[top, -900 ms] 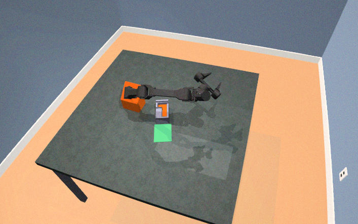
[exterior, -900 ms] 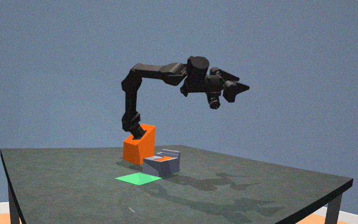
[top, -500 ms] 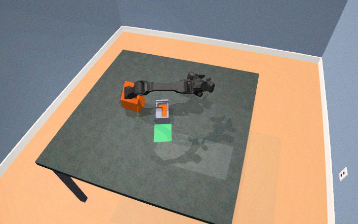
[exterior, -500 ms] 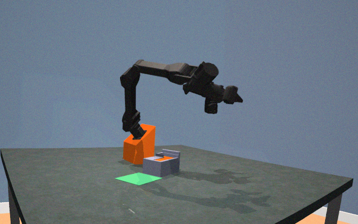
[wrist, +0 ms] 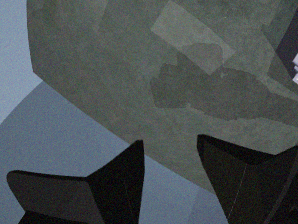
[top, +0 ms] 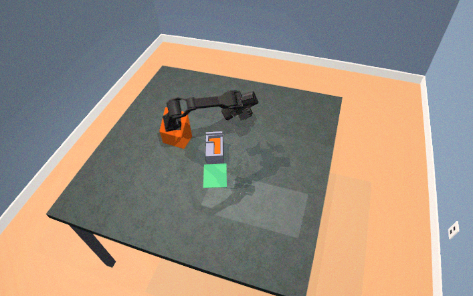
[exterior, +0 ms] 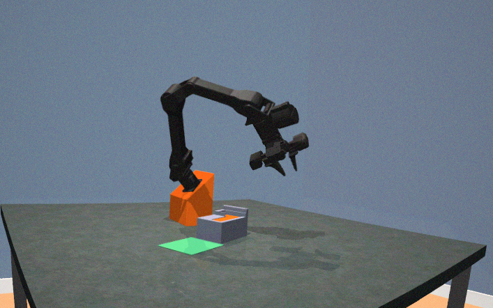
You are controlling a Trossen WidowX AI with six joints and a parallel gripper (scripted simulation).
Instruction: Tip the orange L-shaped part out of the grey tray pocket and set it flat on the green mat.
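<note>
The orange L-shaped part is 140 mm behind my gripper tip, 130 mm to the right of it and 160 mm below it. Also, from my gripper tip: green mat (100 mm behind, 300 mm to the right, 230 mm below).
</note>
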